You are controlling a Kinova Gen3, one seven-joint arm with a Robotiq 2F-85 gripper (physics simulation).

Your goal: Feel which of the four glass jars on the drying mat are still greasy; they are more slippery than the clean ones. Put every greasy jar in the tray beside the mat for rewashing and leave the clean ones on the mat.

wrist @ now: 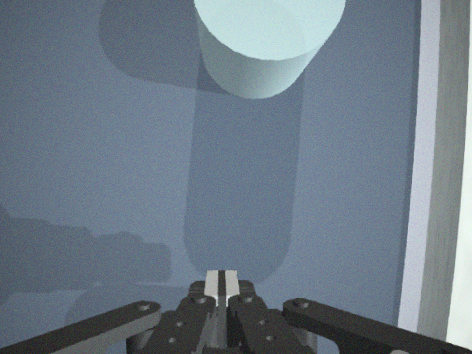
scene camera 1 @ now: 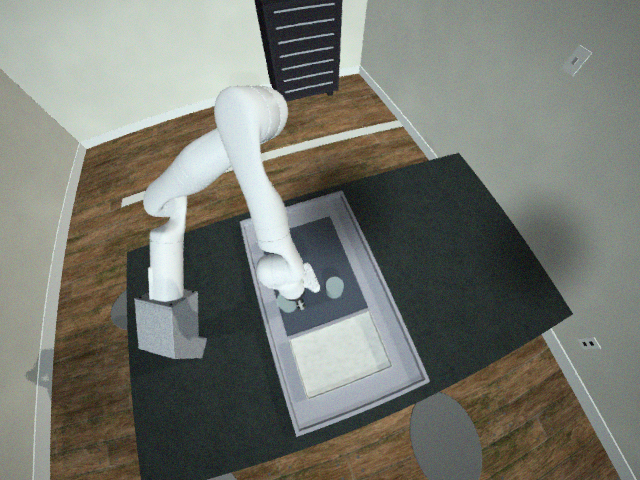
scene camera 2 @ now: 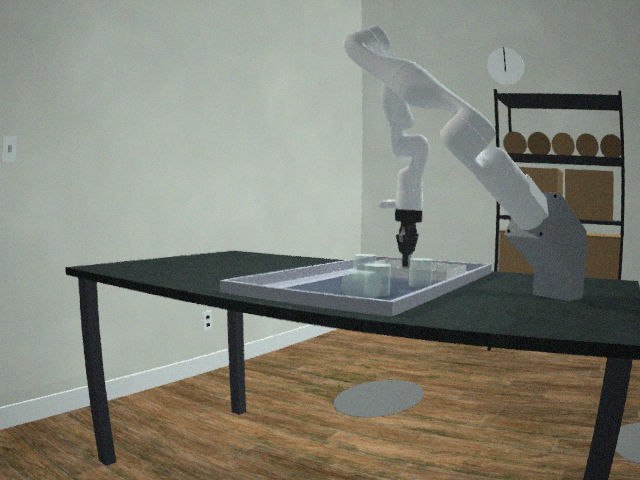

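Where they show: gripper, fingertip midpoint: (wrist: 221, 290) (scene camera 2: 405, 268); arm's base, link origin: (scene camera 1: 167, 295) (scene camera 2: 532, 214).
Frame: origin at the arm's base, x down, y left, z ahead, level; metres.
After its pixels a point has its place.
Note:
My gripper (scene camera 1: 301, 304) @[x 0.164, y -0.023, z 0.388 m] (scene camera 2: 405, 262) @[x 0.164, y -0.023, z 0.388 m] (wrist: 221, 290) @[x 0.164, y -0.023, z 0.388 m] is shut and empty, fingertips together, above the blue drying mat (scene camera 1: 326, 242) @[x 0.208, y 0.191, z 0.523 m] (wrist: 125, 150) @[x 0.208, y 0.050, z 0.439 m]. In scene camera 1, one pale green jar (scene camera 1: 334, 287) @[x 0.136, y -0.014, z 0.517 m] stands on the mat to the right of the gripper, and another jar (scene camera 1: 286, 303) @[x 0.137, y -0.044, z 0.346 m] is partly hidden beside the fingers. In scene camera 2, a jar (scene camera 2: 421, 273) @[x 0.171, y -0.008, z 0.327 m] stands just right of the fingertips; several overlapping jars (scene camera 2: 379, 279) @[x 0.164, y 0.203, z 0.309 m] stand to their left. In the wrist view, a jar (wrist: 257, 60) @[x 0.138, y -0.010, z 0.488 m] stands ahead of the fingers. The cream tray (scene camera 1: 336, 356) @[x 0.209, y -0.239, z 0.487 m] (scene camera 2: 449, 270) @[x 0.181, y -0.192, z 0.343 m] beside the mat holds no jar.
A raised lavender rim (scene camera 1: 361, 407) @[x 0.189, y -0.409, z 0.539 m] (scene camera 2: 310, 303) @[x 0.207, y 0.370, z 0.368 m] surrounds the mat and tray on the dark table (scene camera 1: 423, 232) @[x 0.212, y 0.173, z 0.941 m] (scene camera 2: 516, 315) @[x 0.212, y 0.167, z -0.038 m]. The robot's grey base (scene camera 1: 168, 330) @[x -0.013, y -0.109, z 0.019 m] (scene camera 2: 558, 258) @[x 0.102, y -0.016, z -0.072 m] stands outside it. In the wrist view, the tray's wall (wrist: 442, 200) @[x 0.198, y -0.138, z 0.460 m] runs along the right.

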